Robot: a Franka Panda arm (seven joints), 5 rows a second.
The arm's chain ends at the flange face. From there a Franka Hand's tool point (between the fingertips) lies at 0.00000 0.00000 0.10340 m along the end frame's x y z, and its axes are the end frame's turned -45 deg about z.
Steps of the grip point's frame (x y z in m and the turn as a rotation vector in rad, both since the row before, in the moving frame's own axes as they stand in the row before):
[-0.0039 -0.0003 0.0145 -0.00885 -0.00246 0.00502]
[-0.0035 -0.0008 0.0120 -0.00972 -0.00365 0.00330]
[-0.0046 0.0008 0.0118 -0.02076 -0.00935 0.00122]
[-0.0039 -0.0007 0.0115 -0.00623 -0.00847 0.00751]
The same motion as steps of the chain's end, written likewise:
[-0.0034 0.0017 0.0145 -0.00800 0.00452 0.00502]
[-0.0035 0.0009 0.0120 -0.00945 0.00429 0.00330]
[-0.0035 0.0016 0.0118 -0.02129 0.00807 0.00122]
[-0.0031 0.0012 0.0115 -0.01039 -0.00158 0.00751]

